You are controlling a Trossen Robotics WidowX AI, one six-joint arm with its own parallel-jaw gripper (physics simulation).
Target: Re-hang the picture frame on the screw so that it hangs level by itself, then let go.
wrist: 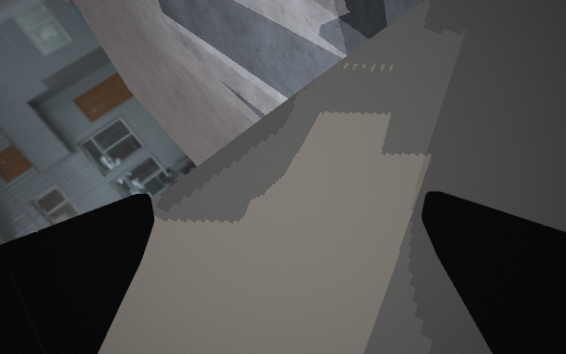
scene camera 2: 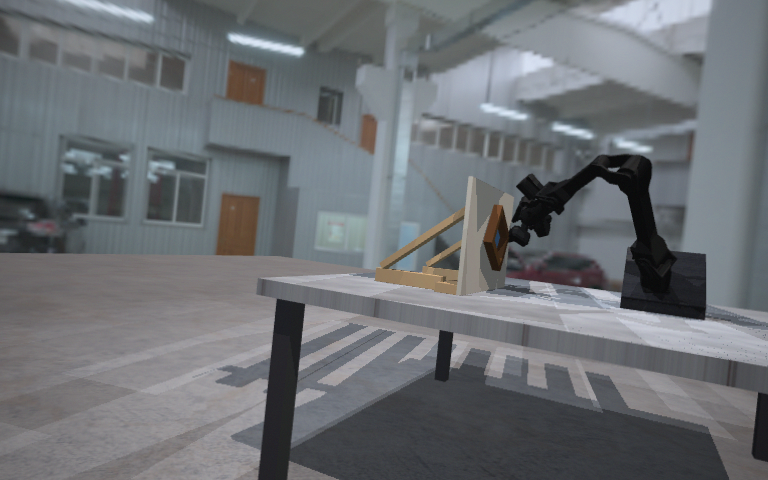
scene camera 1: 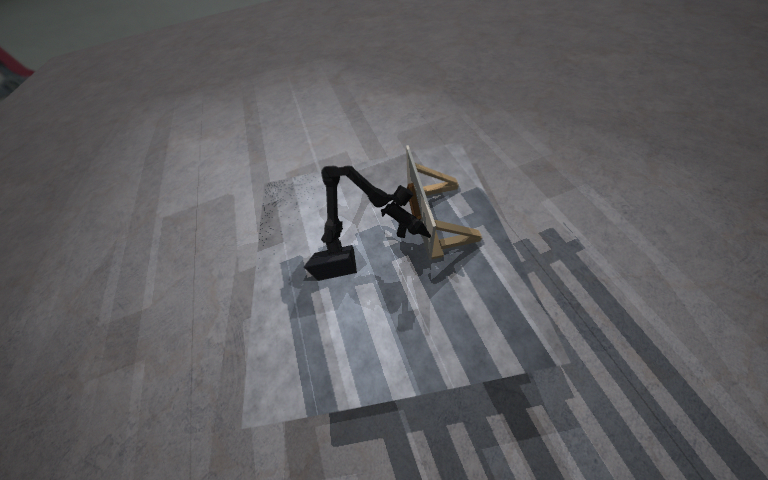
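Scene:
On a pale upright board, (scene camera 1: 412,174) and (scene camera 2: 484,205) are the same spot.

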